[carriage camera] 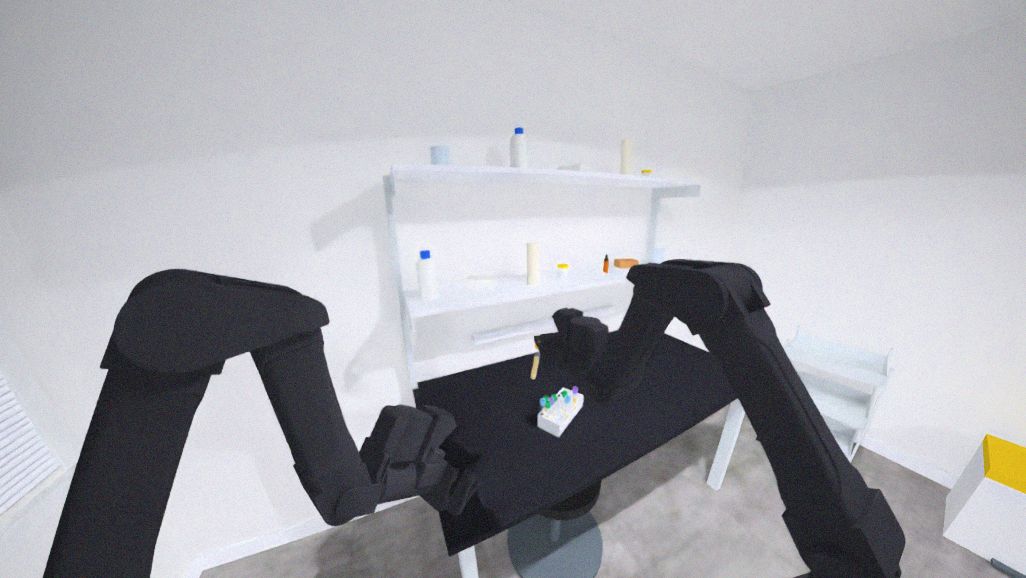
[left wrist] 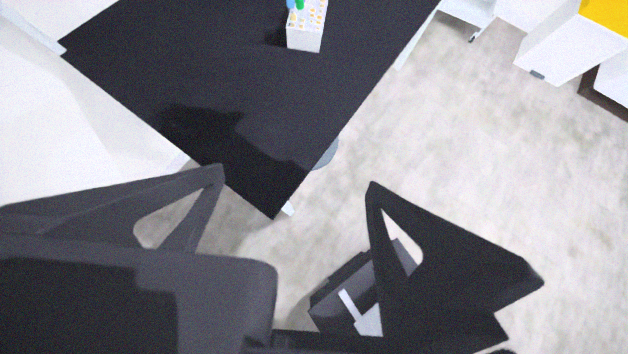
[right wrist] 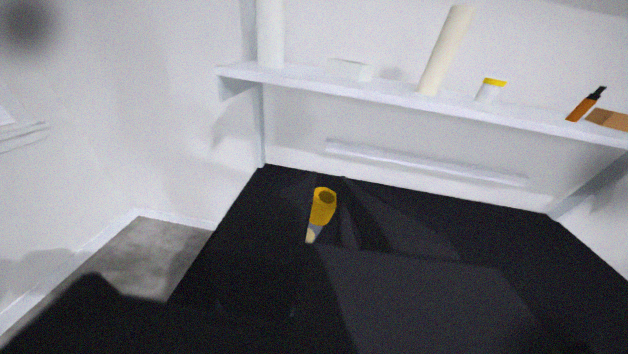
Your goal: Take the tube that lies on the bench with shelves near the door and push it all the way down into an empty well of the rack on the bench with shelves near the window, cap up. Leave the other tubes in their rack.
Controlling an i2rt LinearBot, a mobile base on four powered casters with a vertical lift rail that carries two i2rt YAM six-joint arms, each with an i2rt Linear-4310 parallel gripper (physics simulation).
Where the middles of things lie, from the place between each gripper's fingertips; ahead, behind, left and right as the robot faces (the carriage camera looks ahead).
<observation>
My left hand is 230 mm short of the yellow tube [right wrist: 324, 201], 190 mm to the left of it and 90 mm below it. Also, from my left hand: white rack [carriage camera: 556, 426] (450 mm ahead, 330 mm to the right, 270 mm below).
Right now the yellow tube is 6 cm below my right hand and 1 cm behind it. From my right hand the other things lie so: white rack: 42 cm below, 21 cm ahead, 14 cm to the right.
</observation>
